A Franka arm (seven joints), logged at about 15 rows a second.
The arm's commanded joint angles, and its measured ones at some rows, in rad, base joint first. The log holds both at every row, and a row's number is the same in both.
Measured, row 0:
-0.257, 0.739, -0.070, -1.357, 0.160, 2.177, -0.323
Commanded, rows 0 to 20:
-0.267, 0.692, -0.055, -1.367, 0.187, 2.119, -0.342
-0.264, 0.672, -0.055, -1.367, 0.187, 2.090, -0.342
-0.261, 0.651, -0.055, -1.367, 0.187, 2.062, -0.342
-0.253, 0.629, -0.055, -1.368, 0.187, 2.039, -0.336
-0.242, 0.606, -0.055, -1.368, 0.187, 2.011, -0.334
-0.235, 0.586, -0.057, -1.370, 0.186, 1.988, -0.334
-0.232, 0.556, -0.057, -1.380, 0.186, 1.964, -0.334
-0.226, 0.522, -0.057, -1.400, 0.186, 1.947, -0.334
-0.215, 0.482, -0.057, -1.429, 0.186, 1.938, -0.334
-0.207, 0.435, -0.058, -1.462, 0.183, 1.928, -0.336
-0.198, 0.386, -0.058, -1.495, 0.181, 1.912, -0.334
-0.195, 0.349, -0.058, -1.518, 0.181, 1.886, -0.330
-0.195, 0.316, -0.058, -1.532, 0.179, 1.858, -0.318
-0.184, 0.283, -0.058, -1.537, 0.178, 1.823, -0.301
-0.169, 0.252, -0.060, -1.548, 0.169, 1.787, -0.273
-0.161, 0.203, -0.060, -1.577, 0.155, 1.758, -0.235
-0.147, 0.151, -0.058, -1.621, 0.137, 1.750, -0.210
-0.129, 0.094, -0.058, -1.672, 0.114, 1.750, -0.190
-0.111, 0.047, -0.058, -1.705, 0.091, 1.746, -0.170
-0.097, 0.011, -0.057, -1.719, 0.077, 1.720, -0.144
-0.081, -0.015, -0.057, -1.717, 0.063, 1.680, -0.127
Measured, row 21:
-0.115, 0.104, -0.055, -1.616, 0.101, 1.702, -0.181
